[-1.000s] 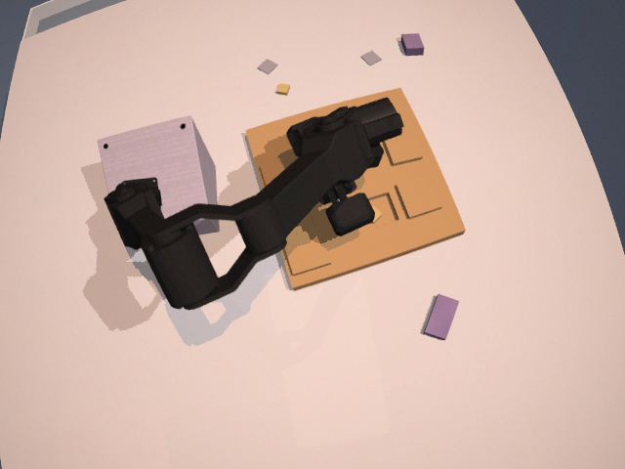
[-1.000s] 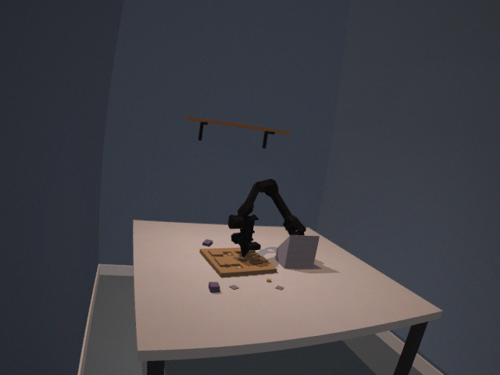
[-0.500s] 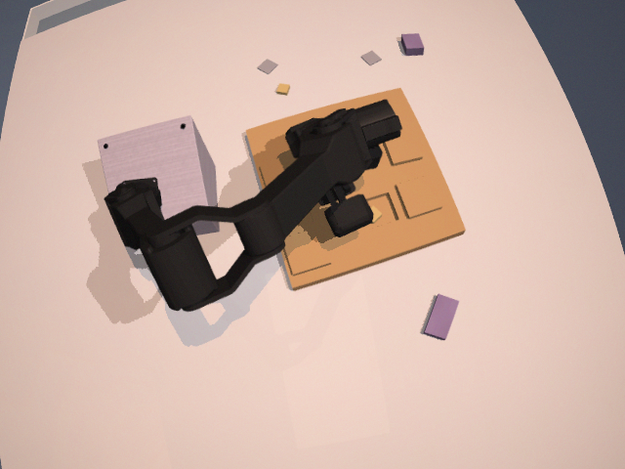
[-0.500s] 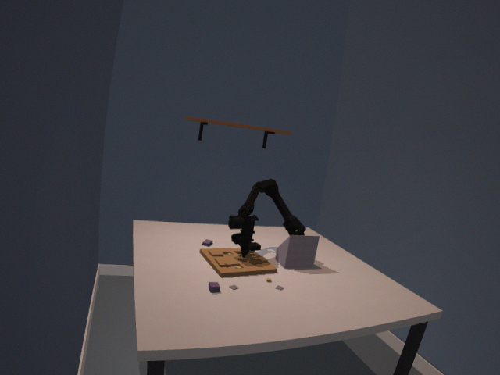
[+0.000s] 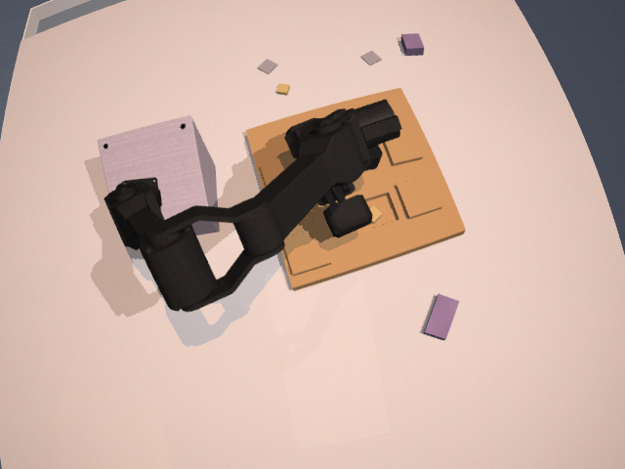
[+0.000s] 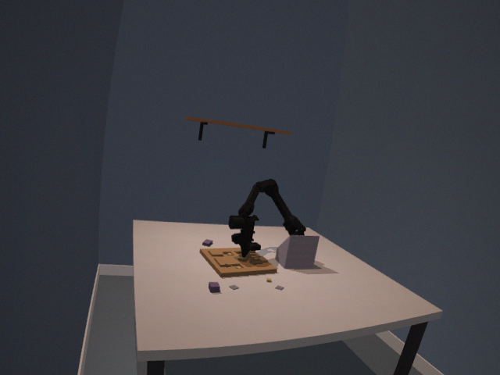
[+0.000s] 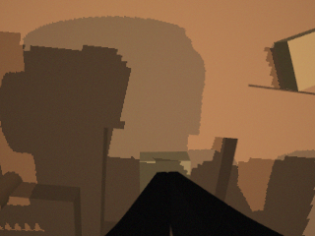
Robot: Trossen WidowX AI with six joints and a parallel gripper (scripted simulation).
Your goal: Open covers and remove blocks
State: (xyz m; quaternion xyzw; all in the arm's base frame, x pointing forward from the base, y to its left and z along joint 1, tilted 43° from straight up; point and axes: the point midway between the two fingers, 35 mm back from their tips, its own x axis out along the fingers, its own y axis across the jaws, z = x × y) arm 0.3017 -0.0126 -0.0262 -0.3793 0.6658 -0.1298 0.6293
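Now: gripper tip 40 mm short of the orange puzzle board and 10 mm to the right of it. From my gripper tip the other things lie so: flat purple block: 210 mm to the right, 160 mm ahead, 10 mm below.
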